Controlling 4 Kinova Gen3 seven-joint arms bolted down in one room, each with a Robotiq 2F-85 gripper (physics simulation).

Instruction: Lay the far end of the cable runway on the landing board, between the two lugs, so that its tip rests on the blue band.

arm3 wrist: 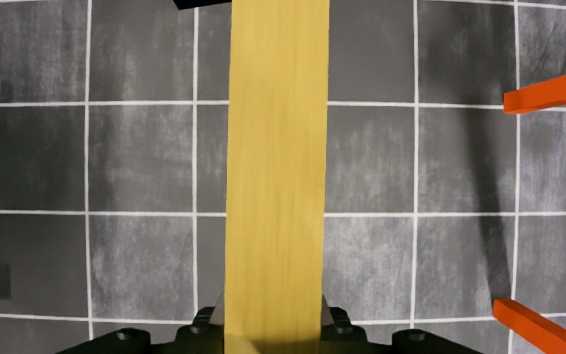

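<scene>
A long flat yellow bar (278, 150), which looks like part of the cable runway, runs from the top edge to the bottom edge of the arm3 wrist view, a little left of the middle. My arm3 gripper (273, 315) is at the bottom, with one finger against each side of the bar. It is shut on the bar. Both ends of the bar are out of view. The landing board, the lugs and the blue band do not show. The grippers of arm1, arm2 and arm4 do not show.
An orange bar (537, 94) enters from the right edge, high up, and another orange bar (530, 325) from the lower right. A dark shadow lies between them on the grey tiled floor (370, 165). A black object (202, 3) shows at the top edge, left of the yellow bar.
</scene>
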